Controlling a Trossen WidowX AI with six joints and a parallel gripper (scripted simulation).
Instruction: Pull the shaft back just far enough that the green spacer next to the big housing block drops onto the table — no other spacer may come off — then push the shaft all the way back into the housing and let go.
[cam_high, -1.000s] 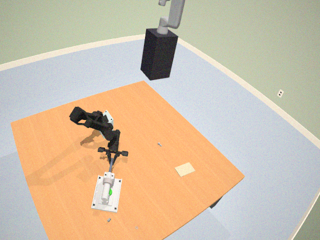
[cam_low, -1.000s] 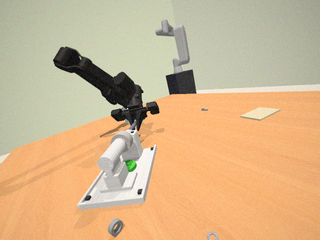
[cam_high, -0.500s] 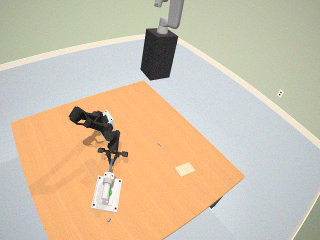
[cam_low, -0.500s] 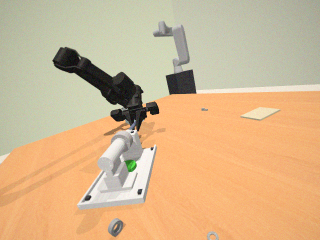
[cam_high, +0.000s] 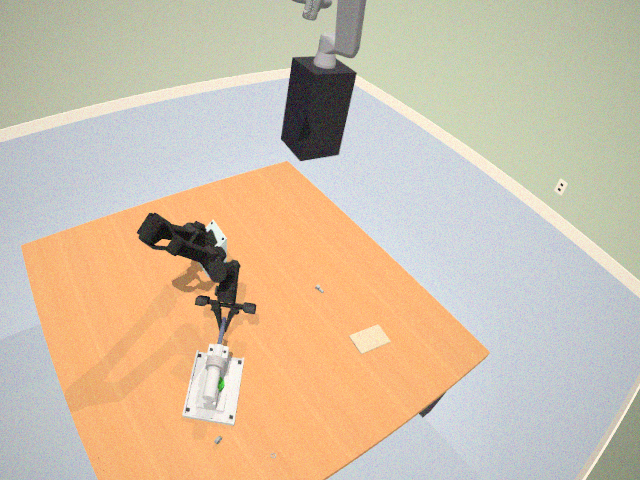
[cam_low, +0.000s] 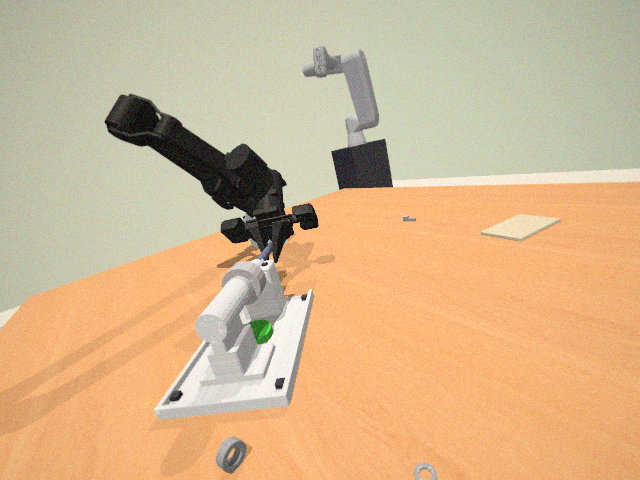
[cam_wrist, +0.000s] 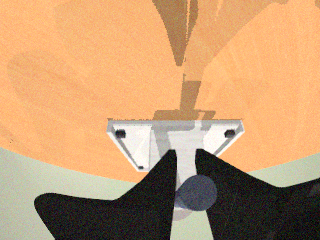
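The shaft lies 5 cm ahead of my gripper tip, 3 cm to the right of it and 3 cm above it. From my gripper tip the other things lie so: grey bolt (40 cm to the left, 8 cm behind, 5 cm below); green spacer (14 cm ahead, 8 cm to the right, 4 cm below); flat beige tile (45 cm to the left, 18 cm ahead, 5 cm below).
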